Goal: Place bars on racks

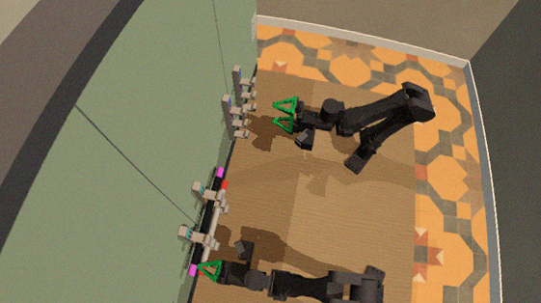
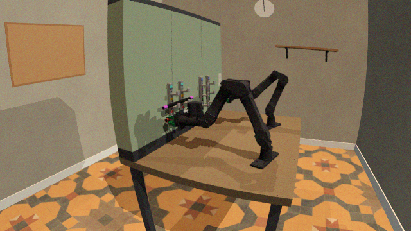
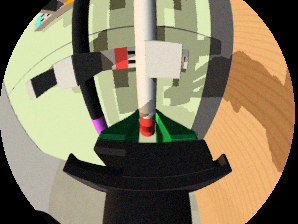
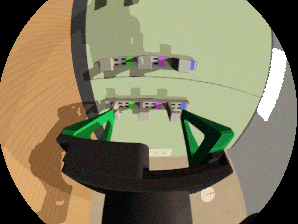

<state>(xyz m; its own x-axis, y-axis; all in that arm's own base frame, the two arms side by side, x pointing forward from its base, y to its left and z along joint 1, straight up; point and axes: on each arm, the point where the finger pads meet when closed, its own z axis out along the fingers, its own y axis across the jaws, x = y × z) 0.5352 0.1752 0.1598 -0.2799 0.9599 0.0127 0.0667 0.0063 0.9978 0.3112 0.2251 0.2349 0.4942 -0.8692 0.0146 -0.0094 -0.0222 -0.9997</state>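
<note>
Now: left hand 130 mm to the left of the bar, 70 mm below it and 10 mm past it. From my left hand the other things lie so: green wall panel (320 mm to the right, 270 mm above, 60 mm ahead).
</note>
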